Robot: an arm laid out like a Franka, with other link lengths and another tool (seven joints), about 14 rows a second.
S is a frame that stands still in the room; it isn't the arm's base.
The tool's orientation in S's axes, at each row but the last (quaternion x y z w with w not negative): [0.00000, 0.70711, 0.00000, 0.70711]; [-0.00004, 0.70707, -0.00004, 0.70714]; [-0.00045, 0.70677, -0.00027, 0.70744]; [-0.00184, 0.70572, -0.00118, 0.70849]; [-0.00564, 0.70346, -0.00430, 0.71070]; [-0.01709, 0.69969, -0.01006, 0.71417]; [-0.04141, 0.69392, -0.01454, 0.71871]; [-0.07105, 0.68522, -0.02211, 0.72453]
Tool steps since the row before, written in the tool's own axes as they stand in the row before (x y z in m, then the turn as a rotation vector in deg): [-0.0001, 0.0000, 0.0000, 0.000, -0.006, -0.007]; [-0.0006, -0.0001, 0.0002, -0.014, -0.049, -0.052]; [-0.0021, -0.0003, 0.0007, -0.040, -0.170, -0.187]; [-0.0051, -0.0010, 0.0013, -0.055, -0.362, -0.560]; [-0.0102, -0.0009, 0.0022, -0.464, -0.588, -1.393]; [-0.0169, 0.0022, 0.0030, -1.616, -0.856, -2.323]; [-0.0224, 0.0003, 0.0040, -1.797, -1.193, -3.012]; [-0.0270, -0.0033, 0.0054, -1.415, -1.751, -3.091]
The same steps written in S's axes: [0.0000, 0.0000, 0.0001, -0.007, -0.006, 0.000]; [0.0002, -0.0001, 0.0006, -0.052, -0.049, 0.014]; [0.0007, -0.0003, 0.0021, -0.187, -0.170, 0.040]; [0.0013, -0.0010, 0.0051, -0.560, -0.362, 0.054]; [0.0021, -0.0008, 0.0102, -1.397, -0.584, 0.458]; [0.0026, 0.0029, 0.0169, -2.348, -0.817, 1.600]; [0.0032, 0.0022, 0.0224, -3.030, -1.166, 1.784]; [0.0040, 0.0006, 0.0274, -3.049, -1.773, 1.477]
